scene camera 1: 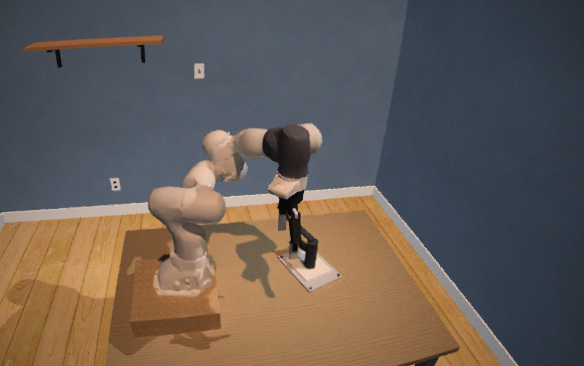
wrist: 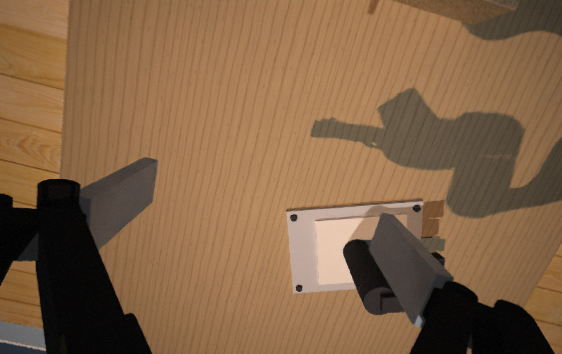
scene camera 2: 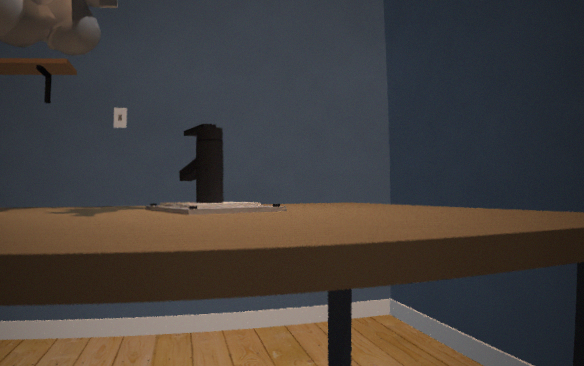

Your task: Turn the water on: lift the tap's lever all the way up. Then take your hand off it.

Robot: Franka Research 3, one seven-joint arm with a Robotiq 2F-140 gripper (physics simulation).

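The black tap (scene camera 1: 311, 256) (scene camera 2: 209, 172) (wrist: 364, 272) stands upright on a pale square base plate (scene camera 1: 313, 285) (scene camera 2: 235, 211) (wrist: 301, 250). Its lever (scene camera 1: 308, 233) (scene camera 2: 196, 131) sticks out from the top, roughly level with its tip slightly lower, above the shorter spout (scene camera 2: 188, 172). In the wrist view the right finger hides most of the lever and spout. My gripper (scene camera 1: 288, 236) (wrist: 268, 207) is wide open and empty, pointing down. One finger is low beside the tap, near the lever and spout; I cannot tell if it touches. The other finger is well off to the side. The gripper does not show in scene camera 2.
The tap's plate lies on a wooden table (scene camera 1: 360, 310) (scene camera 2: 400, 225) (wrist: 200, 125). The arm's base stands on a wooden block (scene camera 1: 175, 320) at the table's left. A wall shelf (scene camera 1: 95, 43) (scene camera 2: 35, 66) hangs behind. The arm's shadow falls on the table beside the plate.
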